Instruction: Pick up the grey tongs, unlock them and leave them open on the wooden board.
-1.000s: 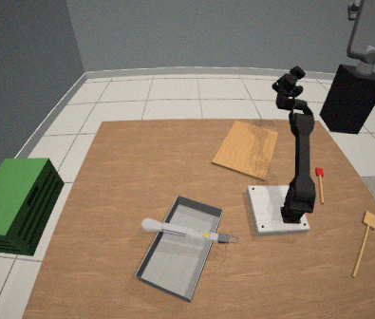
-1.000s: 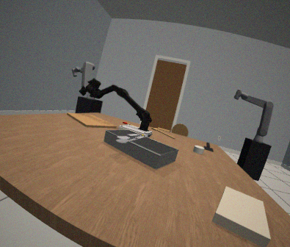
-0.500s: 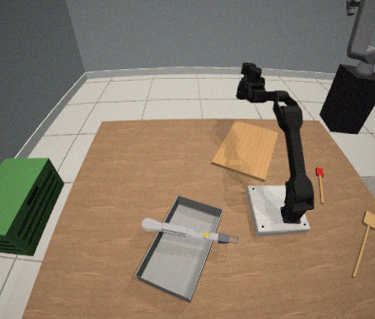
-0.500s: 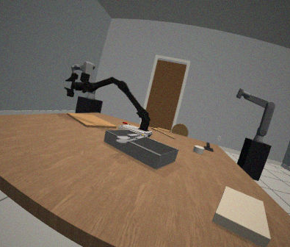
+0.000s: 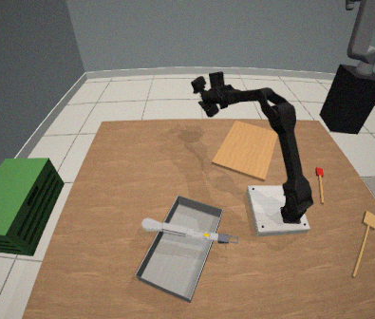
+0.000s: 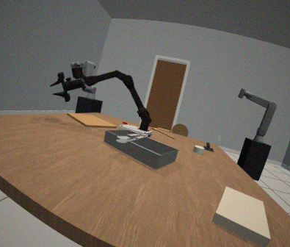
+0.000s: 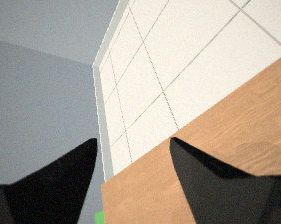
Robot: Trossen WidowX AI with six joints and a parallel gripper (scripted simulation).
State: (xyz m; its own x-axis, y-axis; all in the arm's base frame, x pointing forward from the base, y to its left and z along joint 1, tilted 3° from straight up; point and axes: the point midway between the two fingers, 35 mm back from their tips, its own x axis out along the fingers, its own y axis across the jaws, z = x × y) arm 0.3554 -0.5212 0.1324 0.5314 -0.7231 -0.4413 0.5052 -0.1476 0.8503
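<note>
Now: gripper tip 7 cm past the yellow lock piece, 65 cm to the right of it and 11 cm above it. From my gripper tip the other things lie so: beige block (24 cm ahead, 106 cm to the left, 16 cm below); then grey roasting tin (67 cm to the left, 15 cm below); then wooden board (26 cm behind, 15 cm to the left, 17 cm below).
</note>
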